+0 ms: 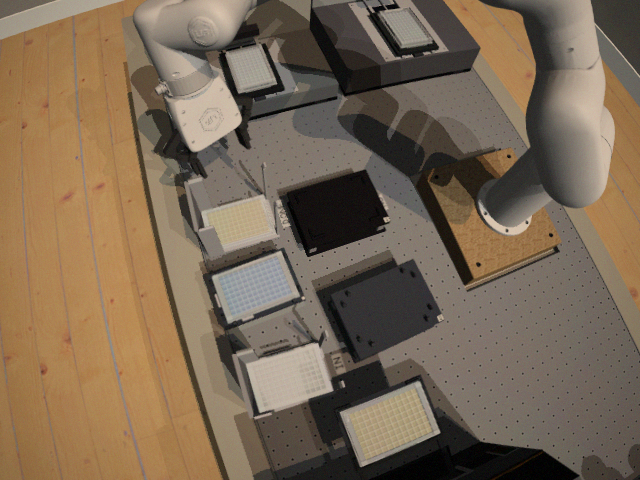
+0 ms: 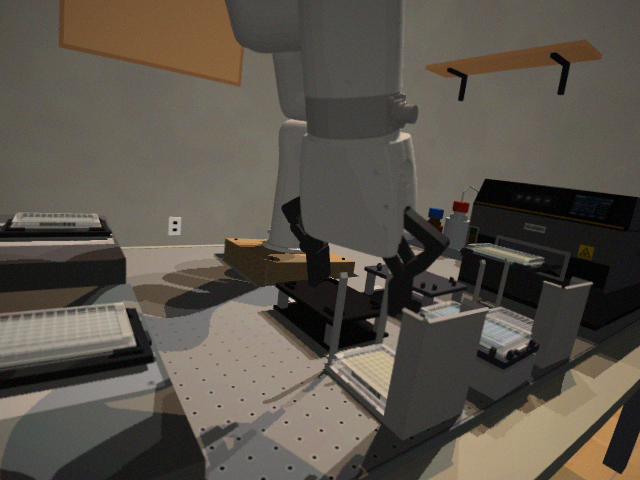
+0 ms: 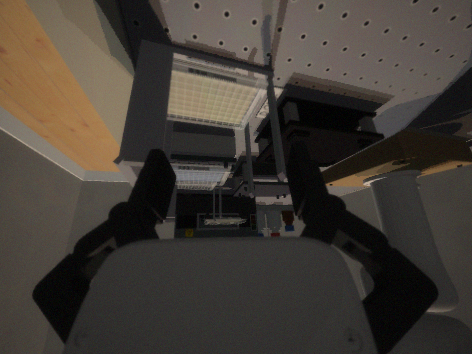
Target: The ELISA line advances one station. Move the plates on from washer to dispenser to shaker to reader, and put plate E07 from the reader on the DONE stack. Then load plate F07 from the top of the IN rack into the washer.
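Where they show: gripper, between the fingertips: [image 1: 224, 159] [image 2: 356, 294] [image 3: 228, 159]; arm's base, origin of its link: [image 1: 503, 207] [image 2: 287, 247] [image 3: 389, 177].
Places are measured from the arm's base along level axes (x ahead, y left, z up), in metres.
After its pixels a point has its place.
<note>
My gripper [image 1: 222, 155] @[x 0.499, y -0.229, z 0.089 m] [image 2: 359, 289] @[x 0.499, y -0.229, z 0.089 m] [image 3: 228, 159] @[x 0.499, y -0.229, z 0.089 m] is open and empty, near the yellow plate [image 1: 240, 222] @[x 0.503, y -0.157, z -0.021 m] [image 2: 367, 366] @[x 0.483, y -0.176, z -0.017 m] [image 3: 215, 100] @[x 0.499, y -0.169, z -0.017 m] in the rack marked DONE, on the side of the grey station. A blue plate [image 1: 255, 286] @[x 0.517, y -0.012, z 0.030 m] [image 2: 501, 333] @[x 0.557, y -0.015, z 0.029 m] [image 3: 200, 176] @[x 0.506, y -0.025, z 0.030 m] sits on a dark nest beside that rack. A white plate [image 1: 289, 377] @[x 0.516, y 0.145, z -0.004 m] tops the IN rack. Another yellow plate [image 1: 390, 423] @[x 0.408, y 0.268, z 0.087 m] [image 2: 506, 254] @[x 0.429, y 0.228, z 0.088 m] [image 3: 225, 221] @[x 0.411, y 0.228, z 0.086 m] lies at the black instrument. Clear plates sit on the grey station (plate [image 1: 251, 67] @[x 0.377, y -0.481, z 0.037 m] [image 2: 67, 328] @[x 0.381, y -0.473, z 0.039 m]) and the dark station (plate [image 1: 407, 28] @[x 0.005, y -0.463, z 0.072 m] [image 2: 56, 220] @[x 0.031, y -0.479, z 0.073 m]). Plate names are unreadable.
The DONE rack has a tall grey wall [image 1: 199, 201] @[x 0.564, y -0.207, z 0.017 m] [image 2: 434, 372] @[x 0.576, y -0.184, z 0.030 m] [image 3: 145, 100] @[x 0.563, y -0.211, z 0.031 m] and thin upright posts. A black raised platform [image 1: 336, 211] @[x 0.331, y -0.104, z 0.007 m] and a dark grey one [image 1: 385, 310] @[x 0.328, y 0.101, z 0.022 m] [image 2: 416, 281] @[x 0.348, y 0.071, z 0.022 m] stand inward of the racks. The arm's wooden base [image 1: 496, 248] @[x 0.062, y 0.071, z -0.002 m] [image 2: 289, 266] @[x 0.134, y -0.075, z -0.003 m] is beyond; bottles stand by the black instrument [image 2: 547, 232] @[x 0.438, y 0.378, z 0.133 m].
</note>
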